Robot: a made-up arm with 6 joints. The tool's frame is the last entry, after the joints.
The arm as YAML. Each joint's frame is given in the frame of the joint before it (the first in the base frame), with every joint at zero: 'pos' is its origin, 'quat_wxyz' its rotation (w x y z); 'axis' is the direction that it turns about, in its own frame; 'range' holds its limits. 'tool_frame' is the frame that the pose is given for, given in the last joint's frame.
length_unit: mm
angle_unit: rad
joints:
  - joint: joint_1
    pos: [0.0, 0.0, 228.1]
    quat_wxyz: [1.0, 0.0, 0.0, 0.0]
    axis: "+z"
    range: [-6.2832, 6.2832]
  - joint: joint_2
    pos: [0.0, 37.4, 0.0]
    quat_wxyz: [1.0, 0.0, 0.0, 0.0]
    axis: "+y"
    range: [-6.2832, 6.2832]
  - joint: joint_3
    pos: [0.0, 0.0, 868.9]
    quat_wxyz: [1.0, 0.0, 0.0, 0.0]
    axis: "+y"
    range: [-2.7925, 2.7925]
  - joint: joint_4
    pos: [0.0, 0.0, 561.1]
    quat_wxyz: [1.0, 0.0, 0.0, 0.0]
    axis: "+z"
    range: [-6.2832, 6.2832]
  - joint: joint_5
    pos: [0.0, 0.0, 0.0]
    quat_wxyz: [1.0, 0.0, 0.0, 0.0]
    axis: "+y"
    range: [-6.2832, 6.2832]
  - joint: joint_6
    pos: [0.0, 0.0, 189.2]
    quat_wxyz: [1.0, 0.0, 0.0, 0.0]
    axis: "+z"
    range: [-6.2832, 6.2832]
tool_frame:
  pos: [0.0, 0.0, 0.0]
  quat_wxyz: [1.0, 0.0, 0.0, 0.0]
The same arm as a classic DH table. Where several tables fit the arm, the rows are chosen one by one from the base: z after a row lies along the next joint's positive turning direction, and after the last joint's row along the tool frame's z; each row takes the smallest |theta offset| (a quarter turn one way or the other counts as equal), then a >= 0, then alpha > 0; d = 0 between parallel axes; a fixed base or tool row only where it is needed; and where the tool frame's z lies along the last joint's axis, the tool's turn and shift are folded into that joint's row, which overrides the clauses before.
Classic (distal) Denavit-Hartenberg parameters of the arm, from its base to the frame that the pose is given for. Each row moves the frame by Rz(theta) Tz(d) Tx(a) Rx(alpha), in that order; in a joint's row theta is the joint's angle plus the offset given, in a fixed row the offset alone. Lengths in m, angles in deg.
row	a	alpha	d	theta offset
joint_1	0.0000	-90.00	0.2281	0.00
joint_2	0.8689	0.00	0.0000	-90.00
joint_3	0.0000	90.00	0.0374	90.00
joint_4	0.0000	-90.00	0.5611	0.00
joint_5	0.0000	90.00	0.0000	0.00
joint_6	0.0000	0.00	0.1892	0.00
Joint limits (deg, base to tool): -360.00..360.00 -360.00..360.00 -160.00..160.00 -360.00..360.00 -360.00..360.00 -360.00..360.00

